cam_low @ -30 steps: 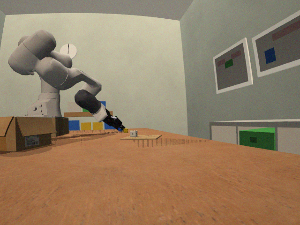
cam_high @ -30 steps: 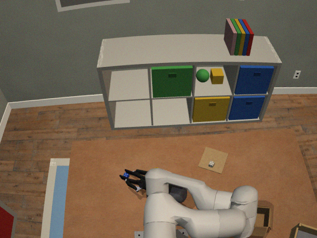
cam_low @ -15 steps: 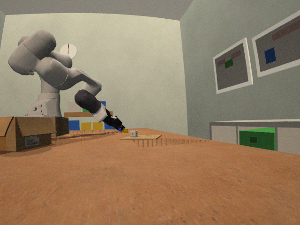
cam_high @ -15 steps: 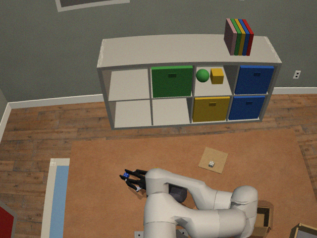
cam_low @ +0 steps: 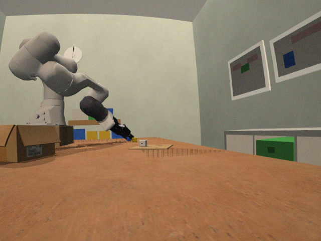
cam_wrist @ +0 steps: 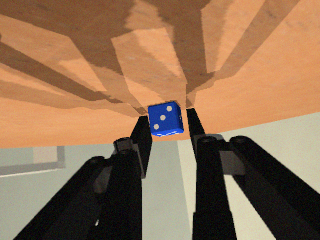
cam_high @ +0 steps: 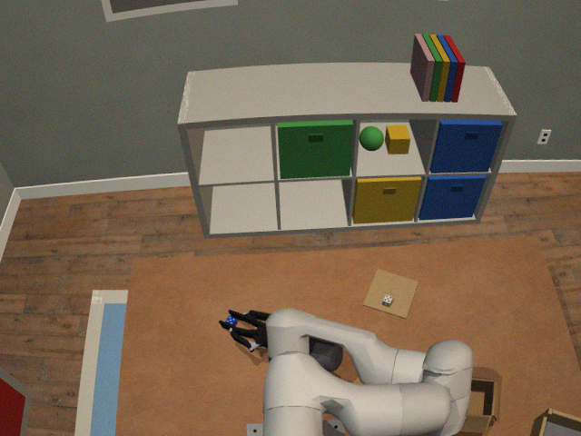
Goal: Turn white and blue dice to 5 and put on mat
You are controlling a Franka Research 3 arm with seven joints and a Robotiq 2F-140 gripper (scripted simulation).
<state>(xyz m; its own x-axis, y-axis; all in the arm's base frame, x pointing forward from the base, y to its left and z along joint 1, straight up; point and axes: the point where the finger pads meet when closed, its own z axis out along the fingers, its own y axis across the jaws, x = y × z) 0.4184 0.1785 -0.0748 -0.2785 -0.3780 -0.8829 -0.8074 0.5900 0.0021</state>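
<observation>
Now: hand 20 mm above the blue die, 10 mm to the right of it and 10 mm short of it. Round my hand: tan mat (470 mm to the right, 100 mm ahead, 30 mm below); then yellow die (150 mm to the right, 40 mm ahead, 20 mm below); then white die (460 mm to the right, 60 mm ahead, 10 mm below).
</observation>
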